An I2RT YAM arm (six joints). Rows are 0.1 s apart.
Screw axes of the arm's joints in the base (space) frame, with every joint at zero. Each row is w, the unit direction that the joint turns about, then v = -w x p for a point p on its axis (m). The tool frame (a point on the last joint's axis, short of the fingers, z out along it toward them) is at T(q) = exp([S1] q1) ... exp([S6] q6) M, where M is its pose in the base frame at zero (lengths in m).
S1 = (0, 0, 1, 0.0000, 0.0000, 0.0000)
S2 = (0, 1, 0, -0.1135, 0.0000, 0.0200)
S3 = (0, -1, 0, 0.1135, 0.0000, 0.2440)
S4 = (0, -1, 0, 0.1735, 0.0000, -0.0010)
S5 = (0, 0, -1, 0.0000, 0.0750, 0.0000)
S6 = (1, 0, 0, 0.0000, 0.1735, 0.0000)
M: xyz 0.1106 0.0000 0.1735 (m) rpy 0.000 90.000 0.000 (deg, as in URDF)
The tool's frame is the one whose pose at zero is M.
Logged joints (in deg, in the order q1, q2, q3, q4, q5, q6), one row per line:
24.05 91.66 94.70 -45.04 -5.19 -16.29
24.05 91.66 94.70 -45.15 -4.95 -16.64
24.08 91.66 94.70 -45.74 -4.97 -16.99
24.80 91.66 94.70 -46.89 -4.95 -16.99
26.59 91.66 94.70 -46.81 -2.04 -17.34
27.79 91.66 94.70 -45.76 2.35 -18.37
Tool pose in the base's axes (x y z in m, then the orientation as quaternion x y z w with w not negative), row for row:
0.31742 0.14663 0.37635 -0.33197 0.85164 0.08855 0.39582
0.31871 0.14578 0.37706 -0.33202 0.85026 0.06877 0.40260
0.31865 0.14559 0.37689 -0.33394 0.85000 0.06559 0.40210
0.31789 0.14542 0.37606 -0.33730 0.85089 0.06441 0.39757
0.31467 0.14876 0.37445 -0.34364 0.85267 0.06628 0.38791
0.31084 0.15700 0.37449 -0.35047 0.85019 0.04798 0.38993
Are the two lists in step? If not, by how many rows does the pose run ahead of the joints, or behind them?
The pose runs 1 row behind the joints: the pose in row i belongs to the joints in row i - 1.
